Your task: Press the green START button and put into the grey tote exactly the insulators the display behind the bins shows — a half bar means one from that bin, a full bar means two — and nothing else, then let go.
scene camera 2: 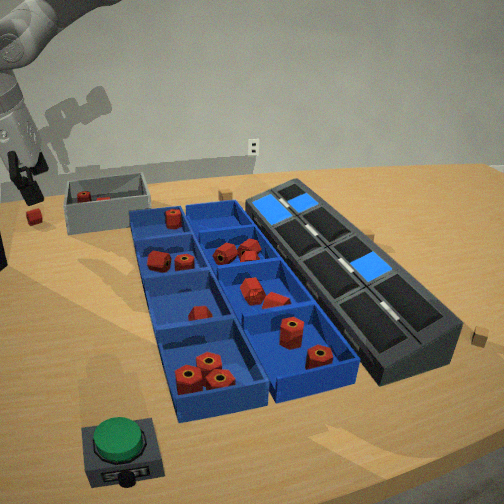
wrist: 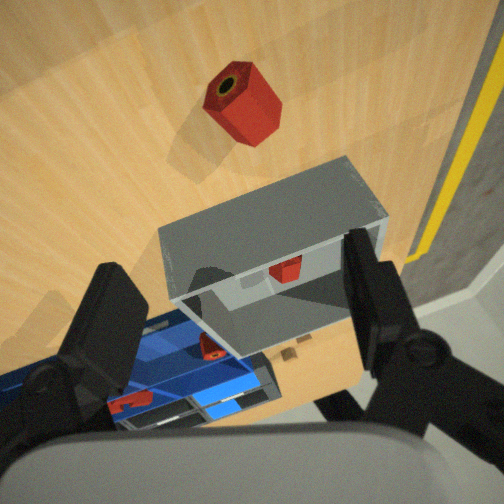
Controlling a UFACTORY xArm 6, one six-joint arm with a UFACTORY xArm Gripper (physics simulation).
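Observation:
My gripper (scene camera 2: 26,172) is open and empty, hovering at the far left, left of the grey tote (scene camera 2: 106,201). One red insulator (scene camera 2: 34,216) lies on the table outside the tote, just below the gripper. It also shows in the wrist view (wrist: 243,102), beyond the tote (wrist: 272,250). The open fingers (wrist: 235,260) frame the tote there. Two red insulators (scene camera 2: 84,196) lie inside the tote. The blue bins (scene camera 2: 235,295) hold several red insulators. The display (scene camera 2: 345,270) shows blue bars in three cells. The green START button (scene camera 2: 118,439) is at the front left.
Small wooden cubes sit behind the bins (scene camera 2: 225,194) and to the right of the display (scene camera 2: 480,336). The table's front right edge curves away. A yellow floor line (wrist: 465,150) shows in the wrist view.

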